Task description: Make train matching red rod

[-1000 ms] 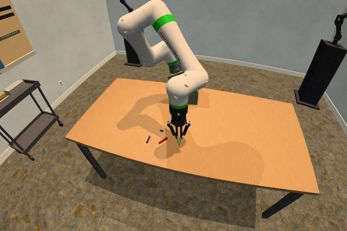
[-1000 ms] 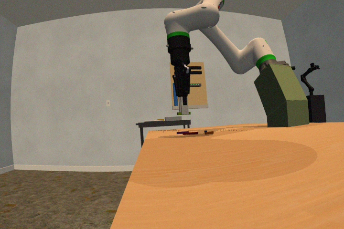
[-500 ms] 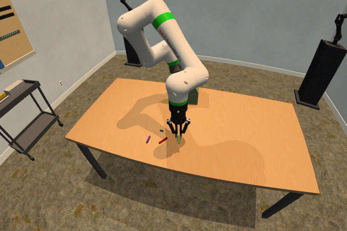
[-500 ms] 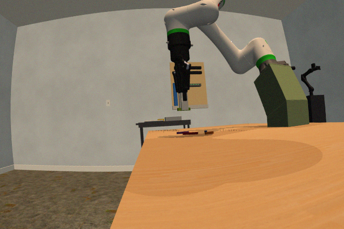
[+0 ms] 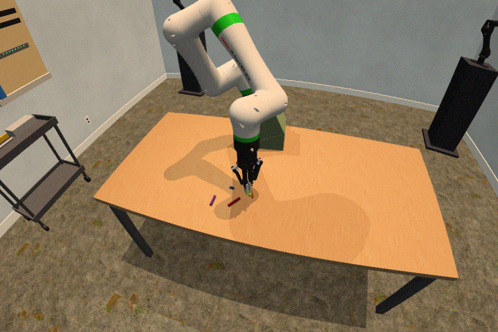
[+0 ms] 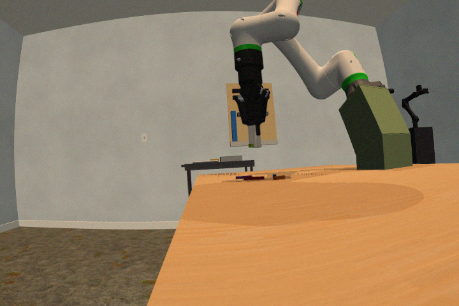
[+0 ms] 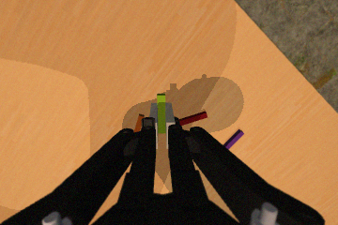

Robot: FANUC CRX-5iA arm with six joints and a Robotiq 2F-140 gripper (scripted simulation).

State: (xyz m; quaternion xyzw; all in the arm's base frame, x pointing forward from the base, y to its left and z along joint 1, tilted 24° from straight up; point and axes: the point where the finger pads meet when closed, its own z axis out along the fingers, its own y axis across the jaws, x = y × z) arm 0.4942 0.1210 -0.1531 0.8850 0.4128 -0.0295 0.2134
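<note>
Right now the orange rod is 7 cm behind my hand, 2 cm to the right of it and 13 cm below it. From my hand the other things lie so: red rod 1 cm ahead, 7 cm to the right, 13 cm below; then purple rod 4 cm ahead, 17 cm to the right, 13 cm below; then lime rod 3 cm below.
</note>
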